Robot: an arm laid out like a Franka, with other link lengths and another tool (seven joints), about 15 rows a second.
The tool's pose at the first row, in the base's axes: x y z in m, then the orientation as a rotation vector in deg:
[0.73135, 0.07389, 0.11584, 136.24, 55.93, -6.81]
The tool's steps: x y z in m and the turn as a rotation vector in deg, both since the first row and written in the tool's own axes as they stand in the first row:
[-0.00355, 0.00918, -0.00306, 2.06, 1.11, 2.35]
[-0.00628, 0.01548, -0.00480, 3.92, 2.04, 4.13]
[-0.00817, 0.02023, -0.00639, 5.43, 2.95, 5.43]
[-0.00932, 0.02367, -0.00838, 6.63, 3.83, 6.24]
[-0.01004, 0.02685, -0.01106, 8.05, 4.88, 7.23]
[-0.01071, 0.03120, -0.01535, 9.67, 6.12, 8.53]
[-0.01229, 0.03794, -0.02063, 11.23, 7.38, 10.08]
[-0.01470, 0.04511, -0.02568, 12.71, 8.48, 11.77]
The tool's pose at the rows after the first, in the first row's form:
[0.73453, 0.06800, 0.12368, 139.49, 53.92, -5.66]
[0.73654, 0.06359, 0.12884, 142.23, 52.42, -4.82]
[0.73815, 0.06052, 0.13292, 144.42, 51.43, -4.00]
[0.73937, 0.05887, 0.13652, 146.11, 50.97, -3.23]
[0.74064, 0.05801, 0.14045, 148.11, 50.36, -2.28]
[0.74253, 0.05735, 0.14626, 150.47, 49.45, -1.06]
[0.74523, 0.05527, 0.15427, 152.86, 48.18, 0.34]
[0.74764, 0.05231, 0.16252, 155.17, 46.60, 1.65]

